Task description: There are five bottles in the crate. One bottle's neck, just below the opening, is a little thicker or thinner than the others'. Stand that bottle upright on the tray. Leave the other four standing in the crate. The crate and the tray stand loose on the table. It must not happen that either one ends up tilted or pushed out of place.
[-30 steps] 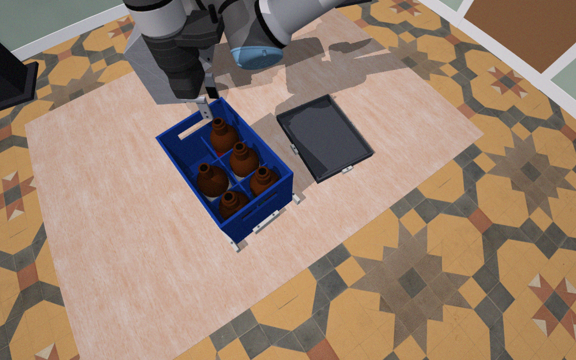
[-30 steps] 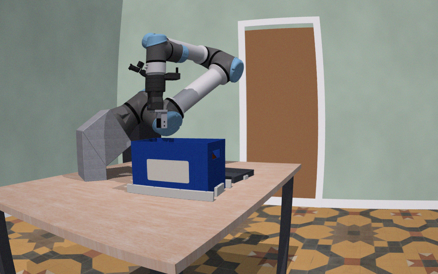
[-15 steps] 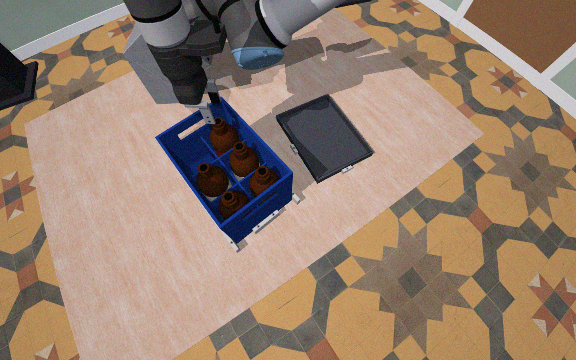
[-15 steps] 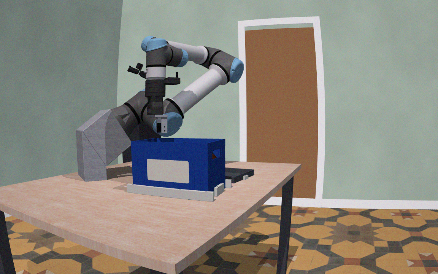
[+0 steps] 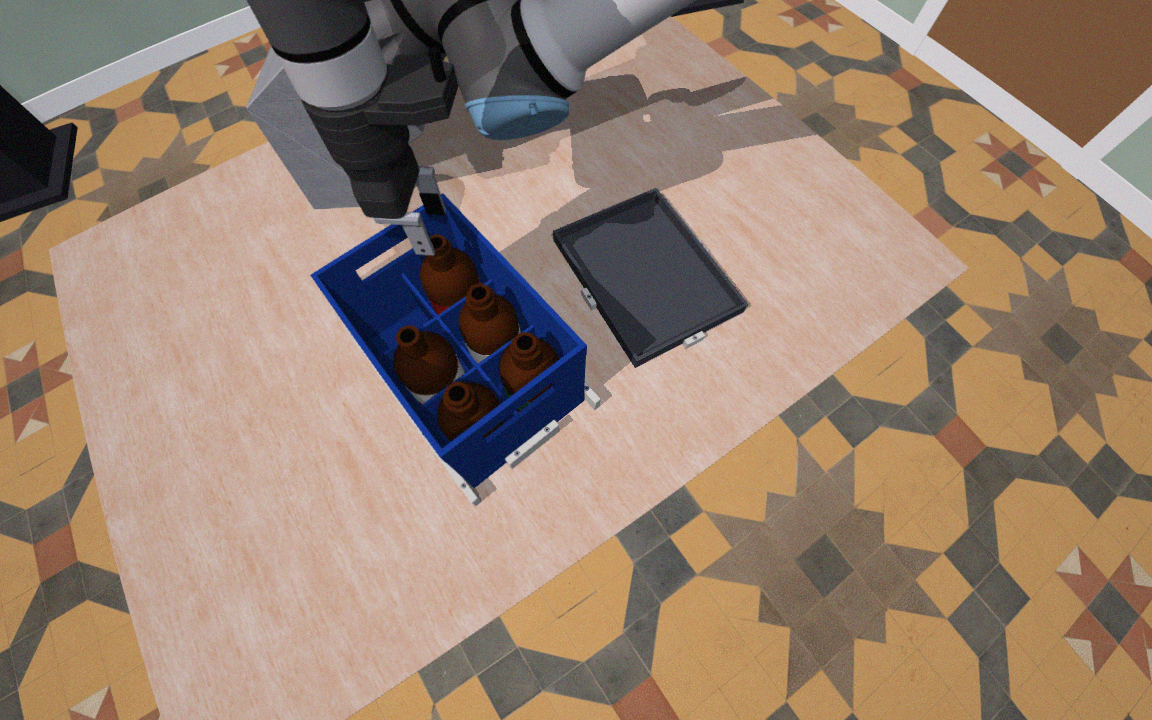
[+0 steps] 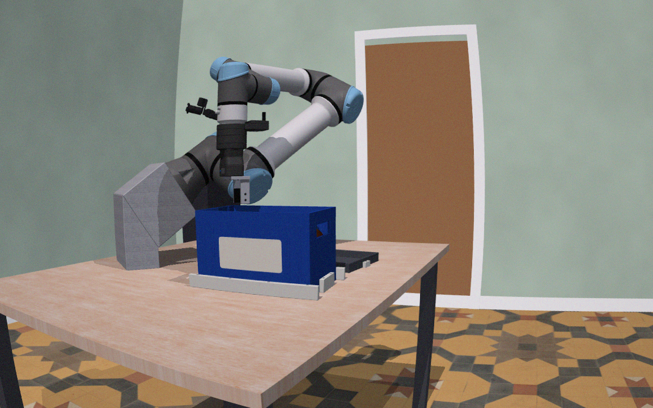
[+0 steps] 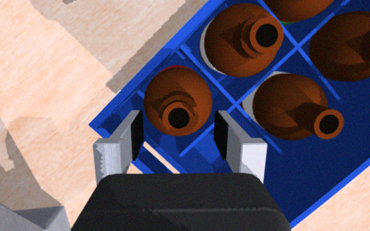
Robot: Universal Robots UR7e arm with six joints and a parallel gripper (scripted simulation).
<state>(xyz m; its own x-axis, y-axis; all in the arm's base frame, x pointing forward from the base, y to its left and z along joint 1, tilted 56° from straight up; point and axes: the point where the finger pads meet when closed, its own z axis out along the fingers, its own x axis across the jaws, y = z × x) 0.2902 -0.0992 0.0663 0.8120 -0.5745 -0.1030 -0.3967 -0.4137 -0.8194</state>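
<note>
My gripper is now 110 mm above the glass bottle. Also, from my hand: dark tray 40 mm ahead, 280 mm to the left, 190 mm below; blue crate 100 mm ahead, 20 mm to the right, 120 mm below.
</note>
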